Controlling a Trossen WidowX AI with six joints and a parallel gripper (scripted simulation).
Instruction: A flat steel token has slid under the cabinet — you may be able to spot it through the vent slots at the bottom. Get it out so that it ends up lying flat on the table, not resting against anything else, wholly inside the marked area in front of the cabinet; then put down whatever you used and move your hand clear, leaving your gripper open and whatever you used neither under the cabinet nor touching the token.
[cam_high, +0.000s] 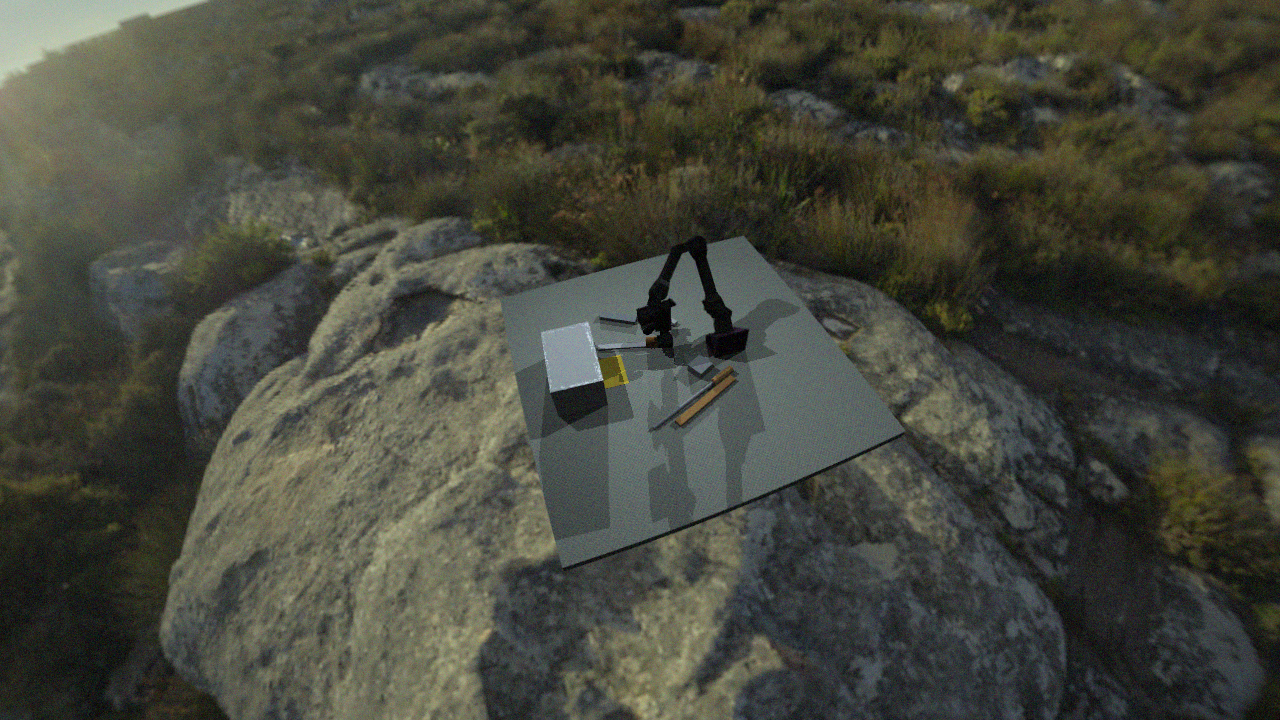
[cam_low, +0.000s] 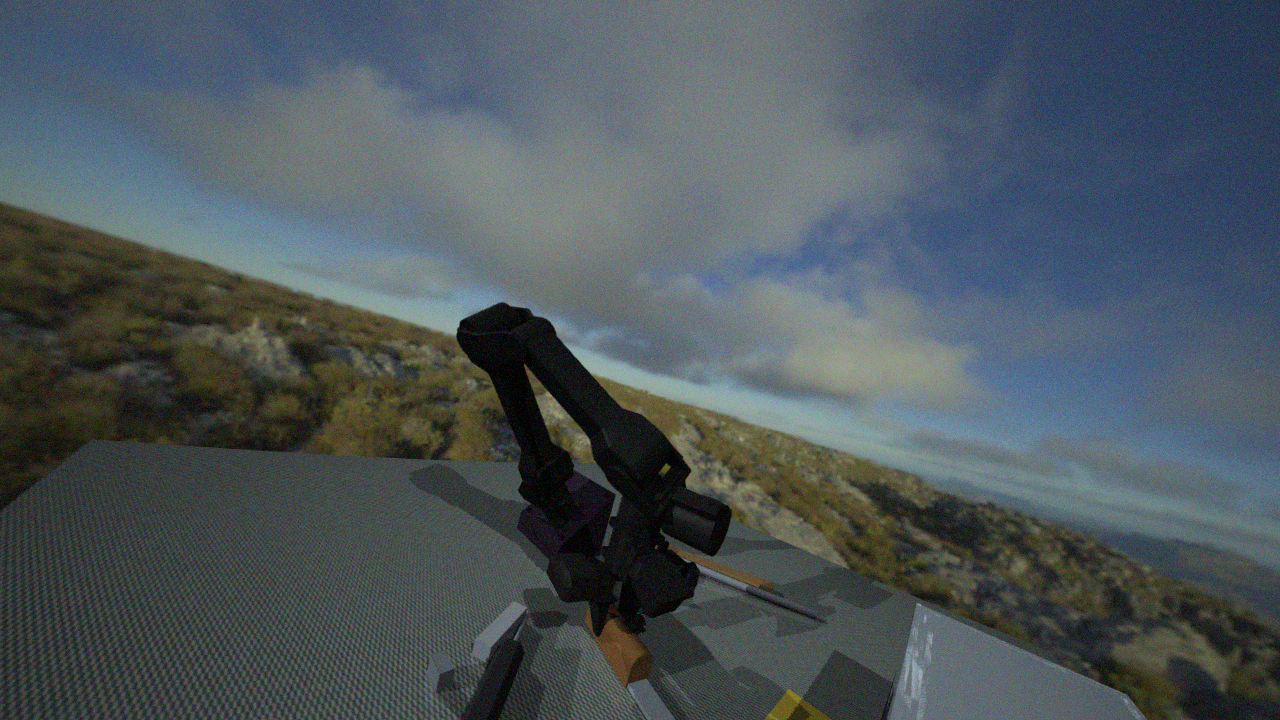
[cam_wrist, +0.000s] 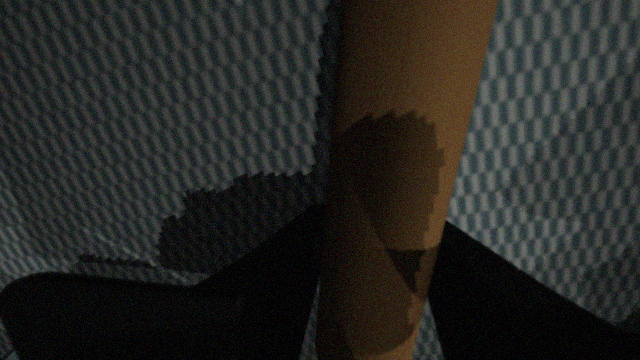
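My gripper tip is 20 mm past the wooden stick and 330 mm to the right of it. The rest, counted from my gripper tip: grey bar: 70 mm behind, 110 mm to the right; then grey block: 70 mm behind, 180 mm to the left, 10 mm above; then small grey cube: 50 mm behind, 190 mm to the right.
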